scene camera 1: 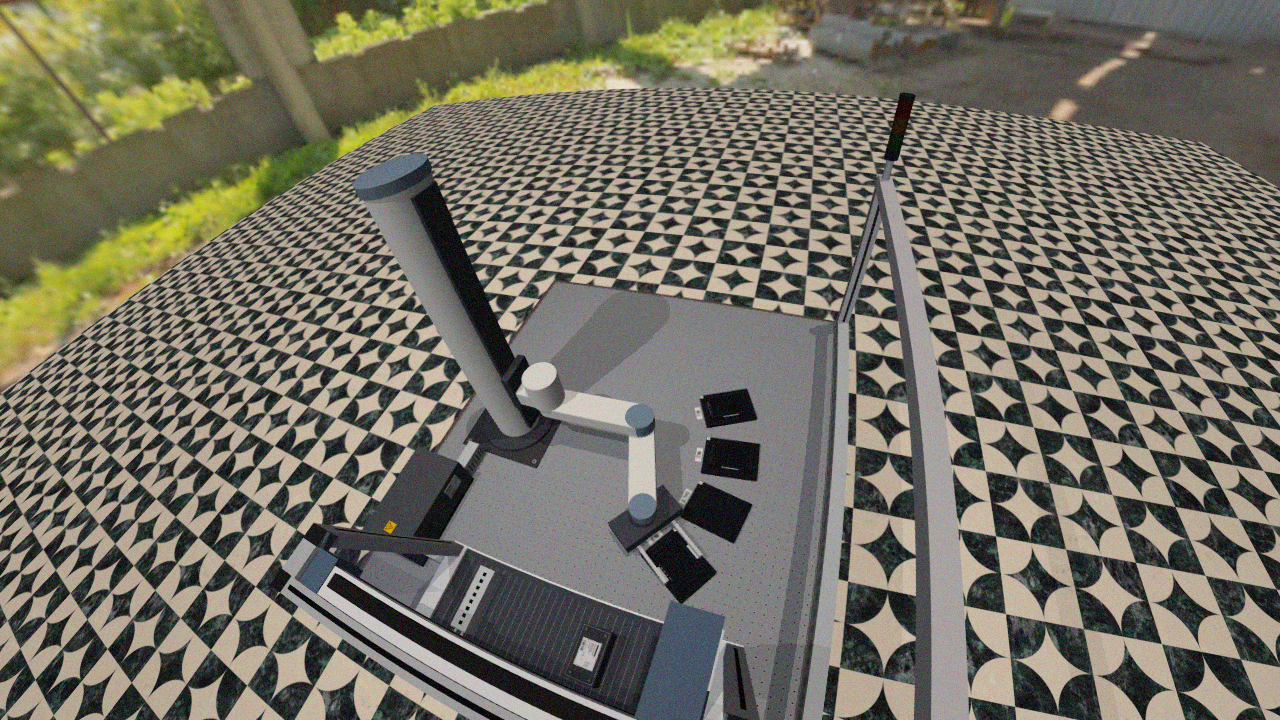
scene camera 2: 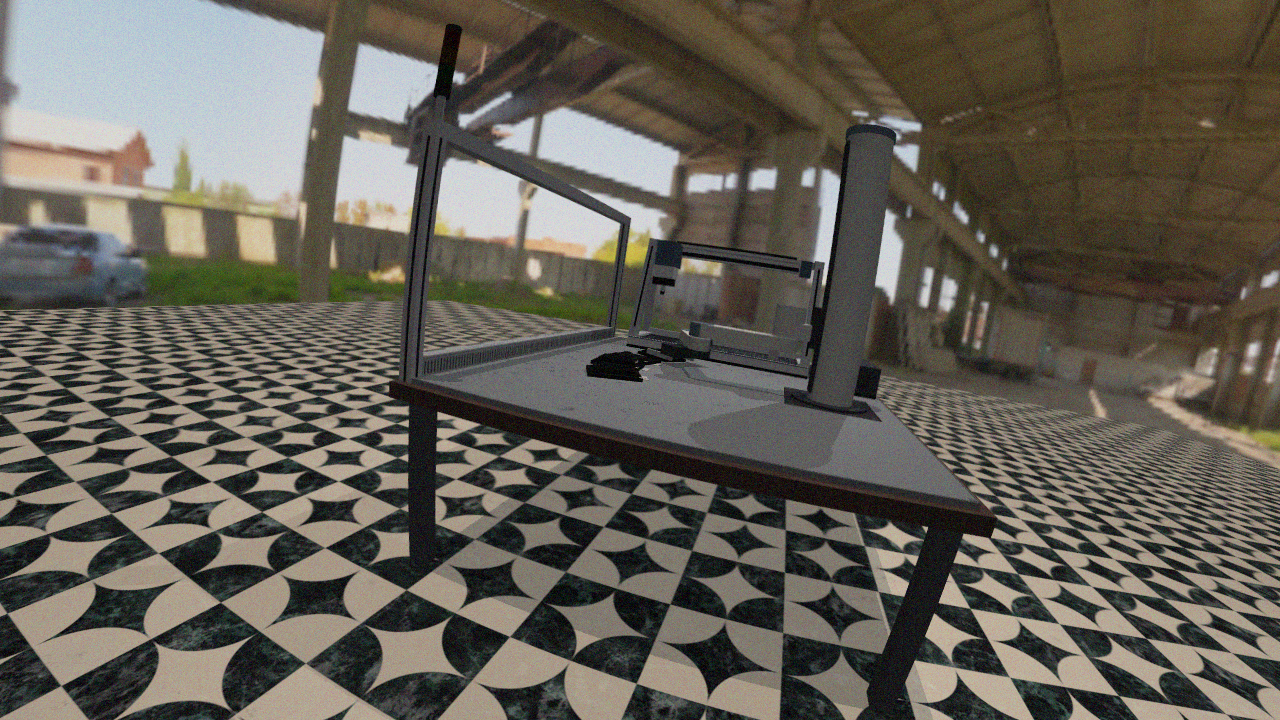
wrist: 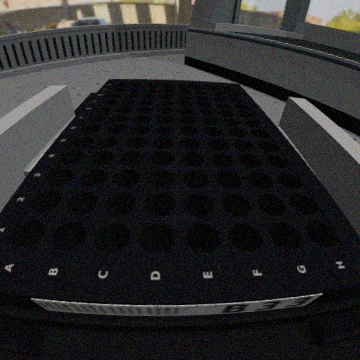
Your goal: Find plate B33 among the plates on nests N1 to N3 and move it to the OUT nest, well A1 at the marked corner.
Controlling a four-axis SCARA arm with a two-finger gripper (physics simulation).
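Places are measured from the arm's base along level axes (x ahead, y left, z up), in metres.
Pixels of known places: gripper, fingertip midpoint: (scene camera 1: 683, 569) (scene camera 2: 658, 350) (wrist: 177, 107); arm's base at its link origin: (scene camera 1: 520, 421) (scene camera 2: 828, 406).
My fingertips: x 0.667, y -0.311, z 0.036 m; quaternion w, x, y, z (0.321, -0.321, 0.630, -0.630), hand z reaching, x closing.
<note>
Ahead of a thing's pixels: the offset from my fingertips to its middle. "spot": to the spot under its first point. Level surfaces: height alone.
Plate B33 {0.019 m back, 0.014 m left, 0.004 m down} (scene camera 1: 682, 565) (wrist: 175, 192) is black, with wells lettered A to H along its near edge and A at the left in the wrist view. Its barcode label {spot: 0.070 m back, 0.049 m left, 0.002 m up} (wrist: 175, 306) reads B33, seen at a steep slant. My gripper (scene camera 1: 677, 557) (wrist: 177, 107) is shut on this plate, with one pale finger along each long side. The plate looks level; whether it rests on its nest is hidden. Three more black plate positions lie in an arc beside it: the nearest one {0.042 m ahead, 0.184 m left, 0.014 m down} (scene camera 1: 716, 511), a middle one {0.047 m ahead, 0.356 m left, 0.004 m down} (scene camera 1: 731, 459) and a far one {0.000 m ahead, 0.535 m left, 0.004 m down} (scene camera 1: 729, 407). Their labels and the marked corner are too small to read.
The arm's column (scene camera 1: 447, 304) (scene camera 2: 859, 268) stands on the table {0.023 m down} (scene camera 1: 572, 501) (scene camera 2: 554, 402). A gantry unit with a dark ribbed deck {spot: 0.338 m back, 0.212 m right, 0.026 m up} (scene camera 1: 528, 604) stands close beside the held plate, and its grey side wall (wrist: 260, 65) shows ahead right. A dark box {spot: 0.756 m back, 0.093 m right, 0.092 m up} (scene camera 1: 416, 501) and a tall frame (scene camera 1: 930, 447) flank the table.
</note>
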